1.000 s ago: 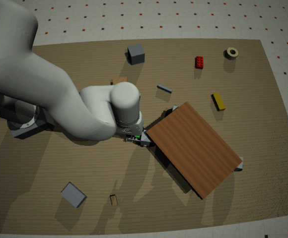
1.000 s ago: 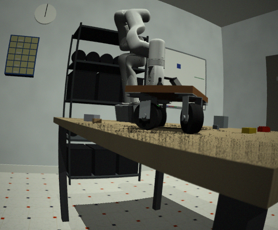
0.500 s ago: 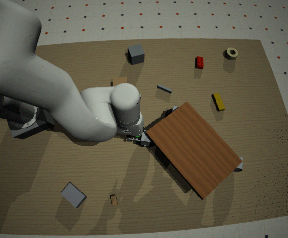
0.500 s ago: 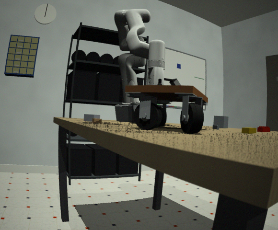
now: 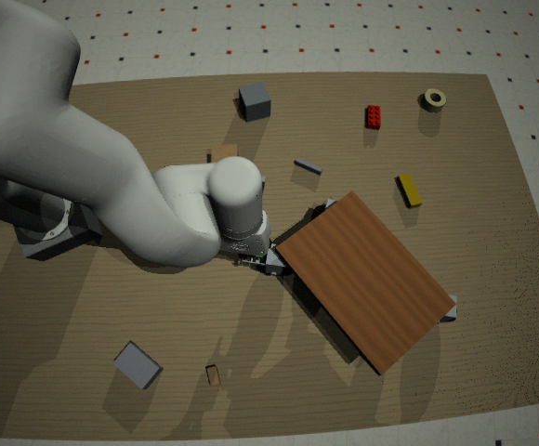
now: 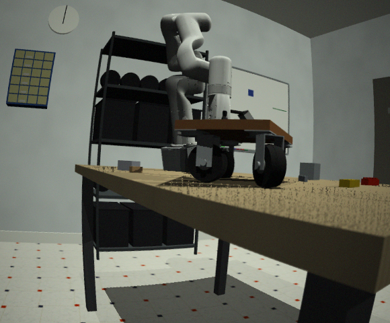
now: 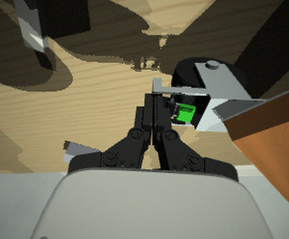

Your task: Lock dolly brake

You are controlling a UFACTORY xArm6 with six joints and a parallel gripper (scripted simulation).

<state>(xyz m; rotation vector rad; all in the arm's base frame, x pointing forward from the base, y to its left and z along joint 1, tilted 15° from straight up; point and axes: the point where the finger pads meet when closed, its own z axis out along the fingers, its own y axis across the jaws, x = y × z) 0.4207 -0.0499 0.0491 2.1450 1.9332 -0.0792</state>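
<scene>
My gripper is now 2 cm short of the brake pedal and 2 cm above it. Round my hand: tan block (5 cm behind, 24 cm to the right, 9 cm below); grey slab (20 cm behind, 23 cm to the right, 9 cm below); grey bar (14 cm ahead, 25 cm to the left, 9 cm below).
</scene>
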